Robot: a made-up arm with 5 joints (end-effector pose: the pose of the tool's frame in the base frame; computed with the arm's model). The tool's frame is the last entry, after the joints.
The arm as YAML. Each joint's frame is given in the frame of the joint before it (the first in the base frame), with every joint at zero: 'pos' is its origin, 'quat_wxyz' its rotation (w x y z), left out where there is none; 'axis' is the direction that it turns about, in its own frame. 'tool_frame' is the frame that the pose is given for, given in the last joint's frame.
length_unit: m
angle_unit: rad
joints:
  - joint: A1
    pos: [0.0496, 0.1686, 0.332]
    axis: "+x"
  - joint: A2
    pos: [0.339, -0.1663, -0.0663]
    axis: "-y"
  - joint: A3
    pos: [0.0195, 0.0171, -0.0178]
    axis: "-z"
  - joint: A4
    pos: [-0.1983, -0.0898, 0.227]
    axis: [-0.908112, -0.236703, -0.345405]
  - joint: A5
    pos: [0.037, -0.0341, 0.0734]
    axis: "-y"
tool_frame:
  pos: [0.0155, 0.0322, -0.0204]
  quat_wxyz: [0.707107, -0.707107, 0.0, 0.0]
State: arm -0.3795 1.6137 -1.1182 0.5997 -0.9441
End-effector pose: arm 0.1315 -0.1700 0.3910 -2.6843 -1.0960 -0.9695
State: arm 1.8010 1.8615 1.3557 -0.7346 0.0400
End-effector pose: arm 0.1863 0.4174 0.3482 1.6339 0.3766 -1.9344
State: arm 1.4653 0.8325 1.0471 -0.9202 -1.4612
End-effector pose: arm 0.0954 0.1886 0.2603 0.8526 -0.4770 0.3574
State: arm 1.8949 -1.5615 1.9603 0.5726 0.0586
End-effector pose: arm 0.6547 0.2327 0.3723 -1.8552 0.9591 1.3172
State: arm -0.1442 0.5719 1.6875 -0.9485 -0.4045
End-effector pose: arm 0.2002 0.1866 0.4232 -0.2944 -0.0209 -0.9181
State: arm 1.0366 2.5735 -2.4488 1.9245 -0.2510
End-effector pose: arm 0.1247 0.2081 0.0597 0.6761 0.4425 1.6145
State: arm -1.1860 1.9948 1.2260 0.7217 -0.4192
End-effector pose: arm 0.1943 -0.0832 0.2519 -1.0937 -0.7095 -1.3663
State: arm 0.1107 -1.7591 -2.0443 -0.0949 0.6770
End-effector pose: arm 0.6274 -0.0247 0.0281 0.6955 -0.0297 0.8682
